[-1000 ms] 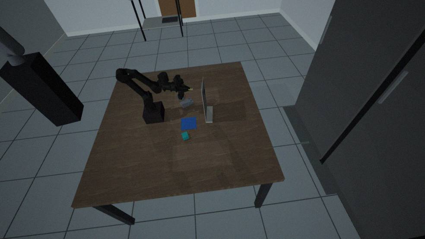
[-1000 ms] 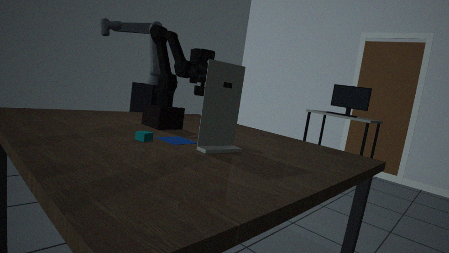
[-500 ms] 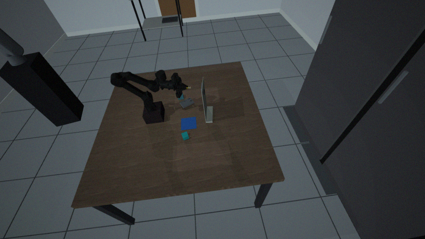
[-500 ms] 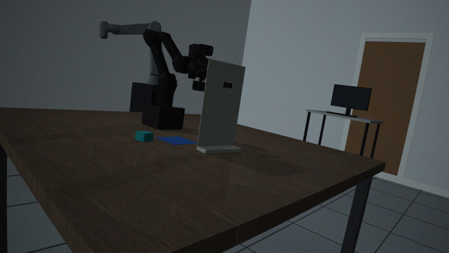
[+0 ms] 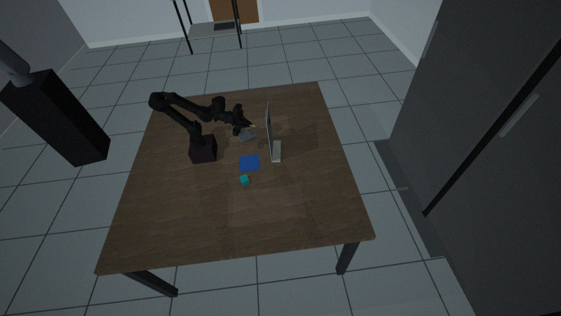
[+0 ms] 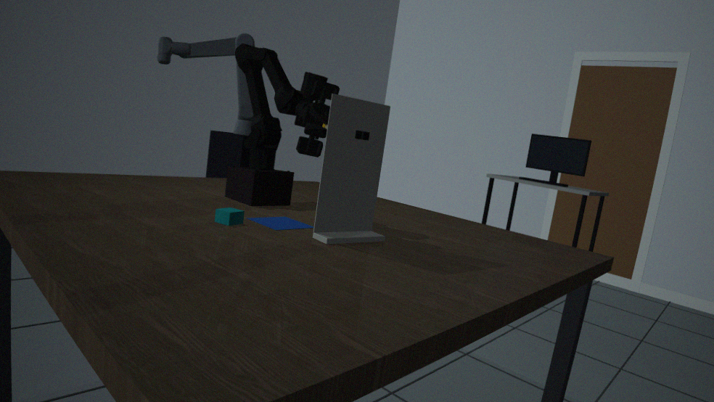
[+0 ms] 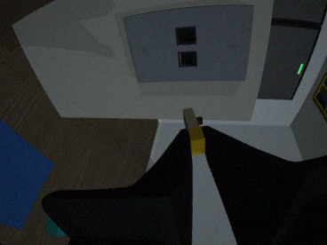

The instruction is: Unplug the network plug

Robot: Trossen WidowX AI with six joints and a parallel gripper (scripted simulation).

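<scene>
The blue marked square lies 24 cm below my gripper tip, 7 cm behind it and 4 cm to the right of it. From my gripper tip the other things lie so: grey upright panel 10 cm below, 10 cm ahead; flat grey block 24 cm below, 18 cm to the left, 3 cm behind; yellow network plug 1 cm ahead.
</scene>
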